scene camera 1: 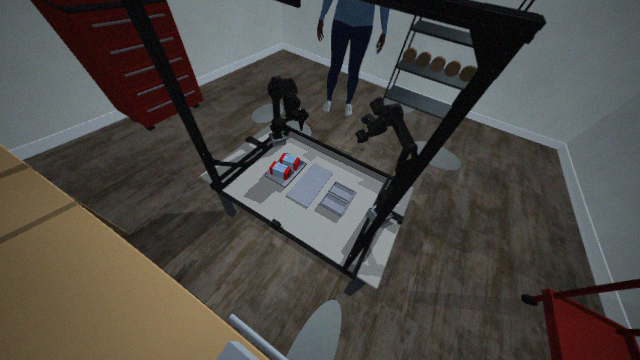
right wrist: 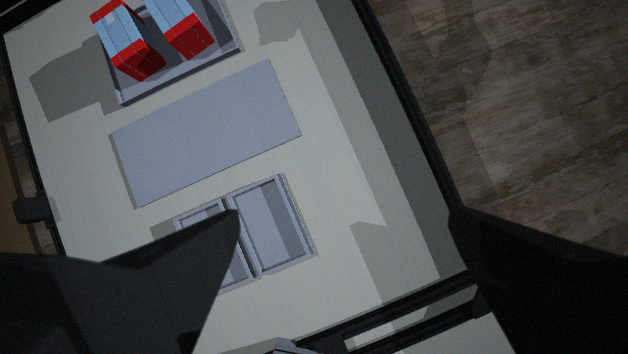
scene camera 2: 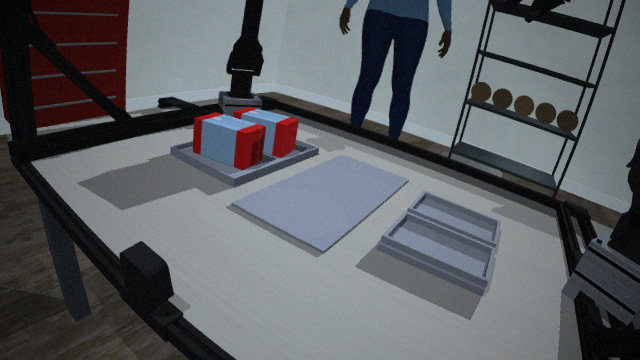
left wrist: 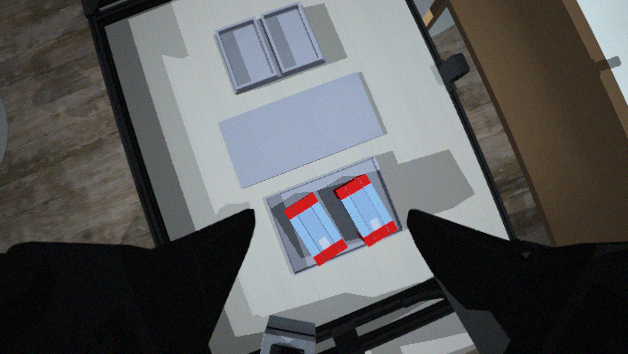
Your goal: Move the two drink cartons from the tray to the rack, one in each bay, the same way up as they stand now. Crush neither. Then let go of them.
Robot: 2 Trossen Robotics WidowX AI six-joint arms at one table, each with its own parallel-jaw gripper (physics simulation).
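Seen in the pictures: left gripper, fingertip midpoint: [scene camera 1: 294, 133] [left wrist: 331, 216]; right gripper, fingertip midpoint: [right wrist: 343, 218] [scene camera 2: 517, 15]; left arm's base, link origin: [scene camera 1: 277, 135] [scene camera 2: 240, 95]; right arm's base, link origin: [scene camera 2: 633, 253].
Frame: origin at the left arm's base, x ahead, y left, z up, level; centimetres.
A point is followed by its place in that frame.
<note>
Two blue drink cartons with red ends lie side by side in the grey tray [scene camera 1: 286, 183] {y -8.8, x 40.7, z -4.9 cm} [scene camera 2: 234, 180] {y -10.7, x 43.3, z -4.3 cm} [left wrist: 281, 235] {y 5.8, x 22.5, z -4.9 cm} [right wrist: 180, 76] {y 0.4, x 36.4, z -4.5 cm}. The nearer carton in scene camera 2 [scene camera 2: 217, 140] {y -11.9, x 33.6, z -1.1 cm} also shows in the other views [scene camera 1: 280, 170] {y -10.3, x 34.4, z 1.9 cm} [left wrist: 368, 210] {y -9.8, x 31.7, z 1.8 cm} [right wrist: 120, 35] {y -8.4, x 32.4, z 1.8 cm}; the farther carton [scene camera 1: 290, 161] {y -1.4, x 29.3, z 1.8 cm} [scene camera 2: 267, 131] {y -1.4, x 30.3, z -0.4 cm} [left wrist: 315, 227] {y -0.7, x 26.8, z 1.8 cm} [right wrist: 175, 20] {y 1.3, x 28.9, z 1.8 cm} lies beside it, apart. The grey rack [scene camera 1: 337, 200] {y 15.6, x 65.6, z -4.6 cm} [scene camera 2: 435, 268] {y 8.4, x 70.2, z -4.6 cm} [left wrist: 267, 47] {y 17.6, x 63.6, z -4.6 cm} [right wrist: 299, 217] {y 27.0, x 58.7, z -4.6 cm} has two empty bays. My left gripper [scene camera 1: 302, 126] {y 0.1, x 32.1, z 27.3 cm} [left wrist: 331, 216] {y 0.1, x 32.1, z 27.3 cm} is open, high above the tray side. My right gripper [scene camera 1: 360, 136] {y 31.7, x 54.1, z 31.4 cm} [scene camera 2: 545, 9] [right wrist: 343, 218] {y 31.7, x 54.1, z 31.4 cm} is open and empty, high up on the rack side.
A flat grey slab [scene camera 1: 310, 185] [scene camera 2: 322, 200] [left wrist: 302, 130] [right wrist: 205, 132] lies between tray and rack. Black frame bars edge the table, with a black block [scene camera 1: 275, 223] {y -25.3, x 67.0, z -0.3 cm} [scene camera 2: 146, 270] {y -24.8, x 68.3, z -0.2 cm} [left wrist: 454, 68] {y -24.2, x 65.2, z -1.1 cm} [right wrist: 31, 209] {y -23.7, x 65.9, z -1.5 cm} on one bar. A person [scene camera 1: 347, 55] [scene camera 2: 392, 65] stands behind the table.
</note>
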